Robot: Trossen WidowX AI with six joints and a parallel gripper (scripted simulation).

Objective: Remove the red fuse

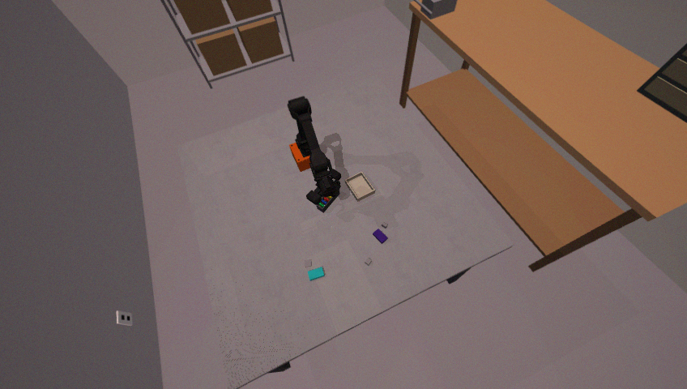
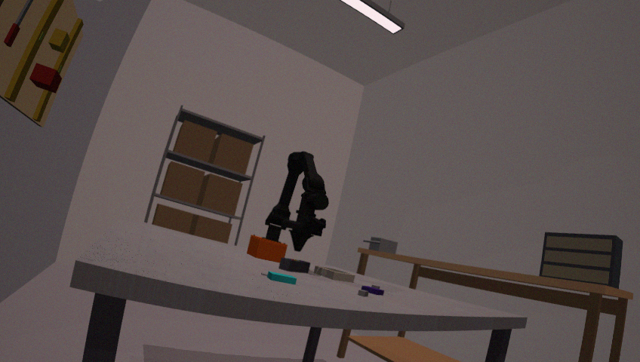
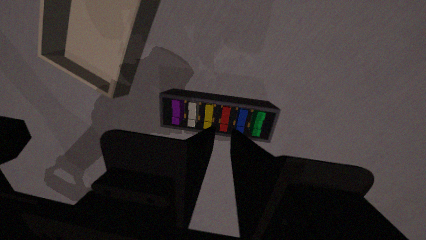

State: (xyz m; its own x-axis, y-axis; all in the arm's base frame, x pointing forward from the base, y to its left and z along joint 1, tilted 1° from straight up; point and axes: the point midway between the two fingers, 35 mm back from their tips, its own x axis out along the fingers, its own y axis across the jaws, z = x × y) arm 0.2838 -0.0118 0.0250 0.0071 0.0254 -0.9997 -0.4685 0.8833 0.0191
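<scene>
My gripper tip is now 5 cm above the red fuse. From my gripper tip the other things lie so: purple block (28 cm ahead, 15 cm to the left, 7 cm below); teal block (31 cm ahead, 19 cm to the right, 7 cm below); beige tray (18 cm to the left, 7 cm below, 1 cm behind).
</scene>
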